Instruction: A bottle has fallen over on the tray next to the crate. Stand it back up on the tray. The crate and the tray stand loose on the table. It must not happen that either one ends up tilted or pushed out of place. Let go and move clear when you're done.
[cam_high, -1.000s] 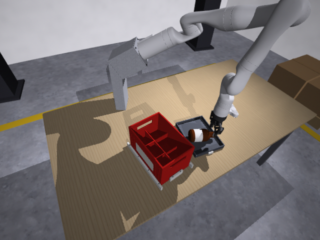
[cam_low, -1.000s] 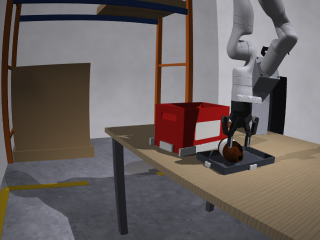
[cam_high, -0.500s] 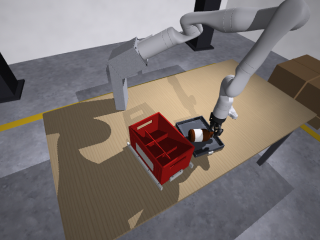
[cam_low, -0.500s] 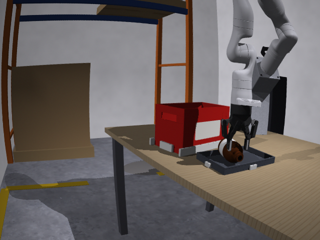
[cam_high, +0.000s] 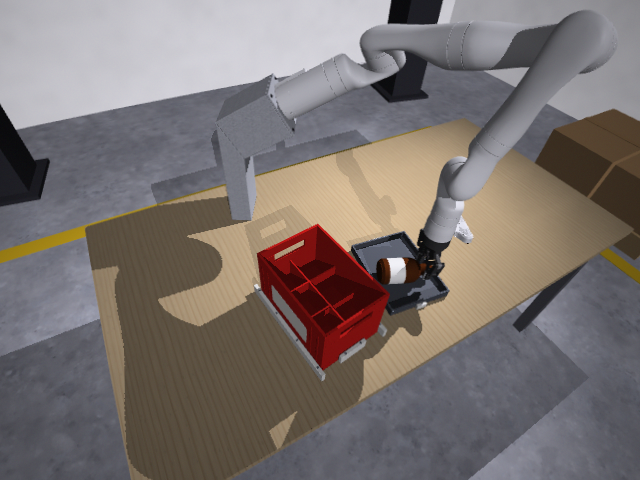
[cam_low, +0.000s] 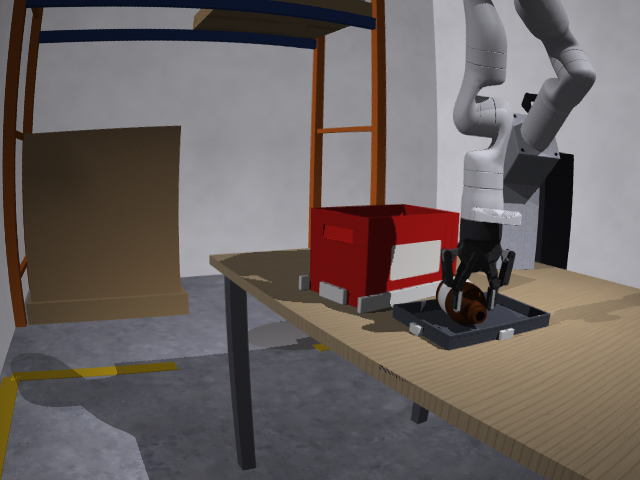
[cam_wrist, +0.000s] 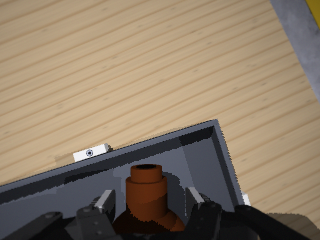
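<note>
Right now my hand is 2 cm past the brown bottle, 5 cm to the left of it and 2 cm above it. Also, from my hand: dark grey tray 4 cm behind, 5 cm to the right, 5 cm below; then red crate 1 cm ahead, 32 cm to the right, 3 cm above.
</note>
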